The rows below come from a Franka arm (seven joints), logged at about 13 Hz.
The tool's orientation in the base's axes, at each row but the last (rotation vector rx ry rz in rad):
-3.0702, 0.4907, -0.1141
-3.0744, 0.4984, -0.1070
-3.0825, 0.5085, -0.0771
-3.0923, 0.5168, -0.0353
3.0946, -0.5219, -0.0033
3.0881, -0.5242, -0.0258
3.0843, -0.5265, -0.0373
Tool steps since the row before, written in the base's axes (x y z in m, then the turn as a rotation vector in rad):
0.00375, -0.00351, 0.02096, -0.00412, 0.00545, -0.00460
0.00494, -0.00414, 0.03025, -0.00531, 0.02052, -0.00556
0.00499, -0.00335, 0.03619, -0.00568, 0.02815, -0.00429
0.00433, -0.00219, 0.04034, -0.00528, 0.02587, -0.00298
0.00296, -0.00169, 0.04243, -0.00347, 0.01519, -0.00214
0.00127, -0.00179, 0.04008, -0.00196, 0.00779, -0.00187
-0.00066, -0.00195, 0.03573, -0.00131, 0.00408, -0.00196
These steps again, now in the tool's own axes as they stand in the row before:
0.00607, 0.00130, -0.02067, -0.00592, -0.00371, 0.00437
0.00791, 0.00129, -0.02987, -0.01187, -0.01759, 0.00545
0.00746, 0.00069, -0.03591, -0.01462, -0.02473, 0.00422
0.00566, 0.00027, -0.04023, -0.01347, -0.02272, 0.00292
0.00329, 0.00078, -0.04243, -0.00826, -0.01322, 0.00211
0.00120, 0.00175, -0.04008, -0.00439, -0.00673, 0.00186
-0.00074, 0.00264, -0.03568, -0.00255, -0.00345, 0.00196

